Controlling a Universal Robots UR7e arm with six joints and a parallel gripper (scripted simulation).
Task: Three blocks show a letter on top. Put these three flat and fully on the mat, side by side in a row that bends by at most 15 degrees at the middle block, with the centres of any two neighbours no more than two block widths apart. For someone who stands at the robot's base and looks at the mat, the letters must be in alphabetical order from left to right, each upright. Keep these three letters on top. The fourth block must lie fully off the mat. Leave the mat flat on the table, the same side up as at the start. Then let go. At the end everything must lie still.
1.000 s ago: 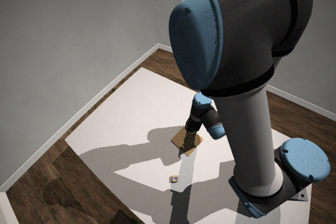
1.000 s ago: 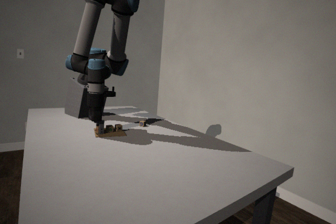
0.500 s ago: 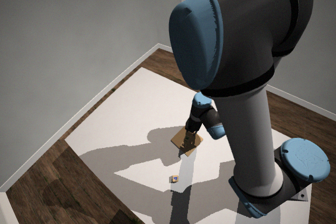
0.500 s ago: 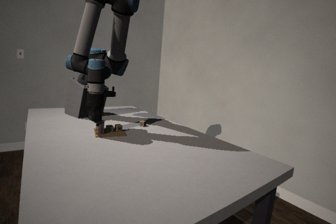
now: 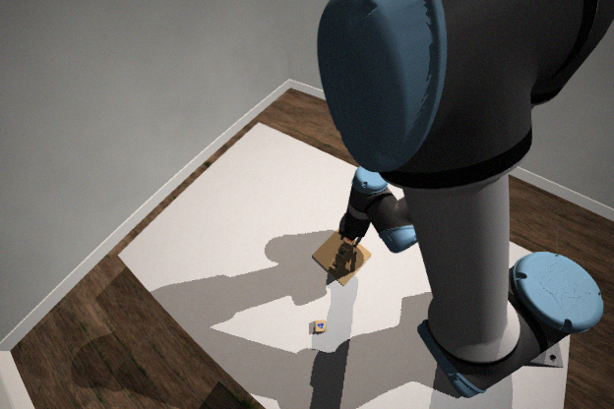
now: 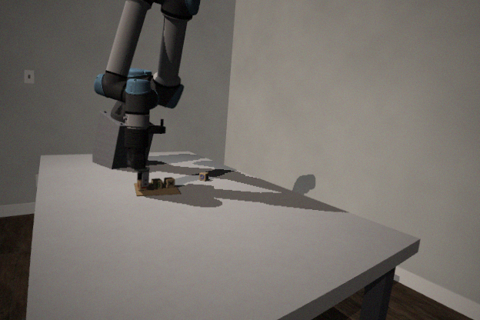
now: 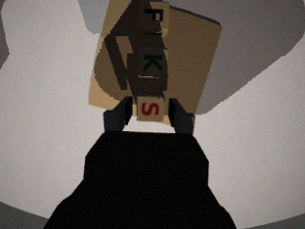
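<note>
The block lies 20 mm below my hand. The rest, counted from my hand: tan mat (50 mm to the left, 40 mm below, 10 mm behind).
</note>
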